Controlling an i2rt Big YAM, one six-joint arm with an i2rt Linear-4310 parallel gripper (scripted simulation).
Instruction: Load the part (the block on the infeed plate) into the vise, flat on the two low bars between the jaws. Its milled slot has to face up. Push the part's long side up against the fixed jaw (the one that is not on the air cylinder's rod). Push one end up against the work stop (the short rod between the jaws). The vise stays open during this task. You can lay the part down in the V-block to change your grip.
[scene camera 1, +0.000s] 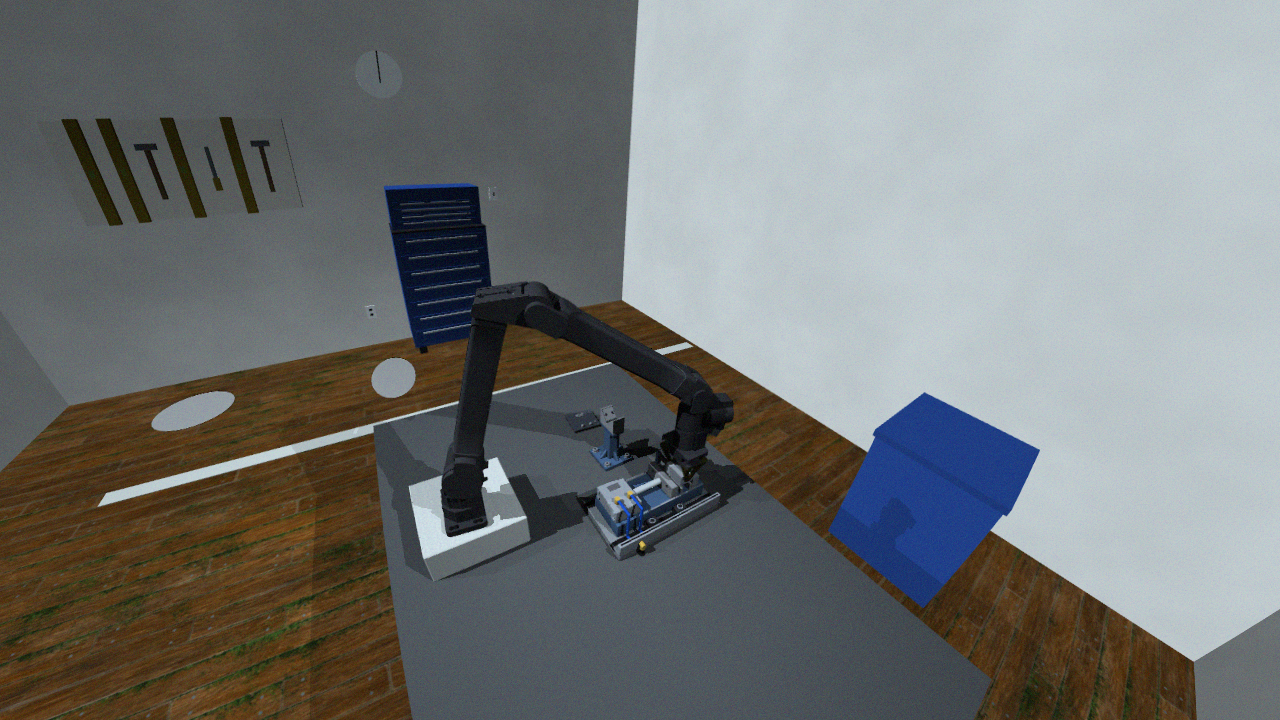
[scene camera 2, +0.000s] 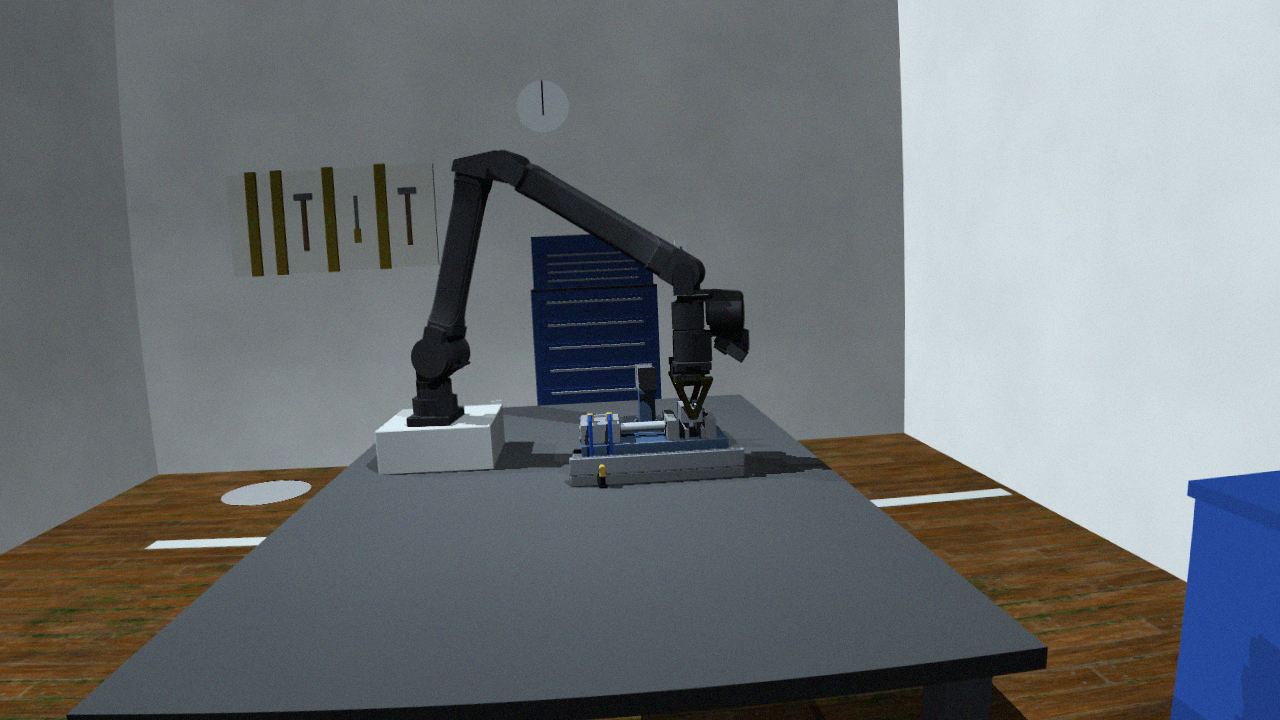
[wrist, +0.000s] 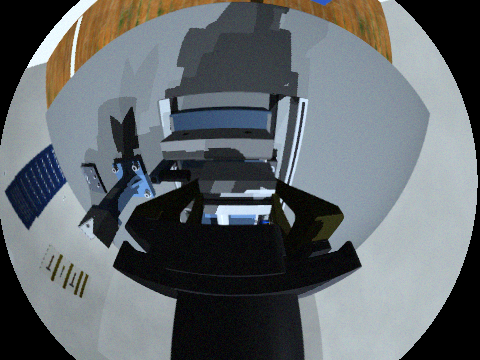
Note:
In view: my gripper (scene camera 2: 691, 414), a part (wrist: 229, 188) and a vise (scene camera 2: 654, 435).
My gripper shows as well in scene camera 1 (scene camera 1: 679, 472) and in the wrist view (wrist: 237, 181). The vise is seen too in scene camera 1 (scene camera 1: 655, 496) and in the wrist view (wrist: 228, 116).

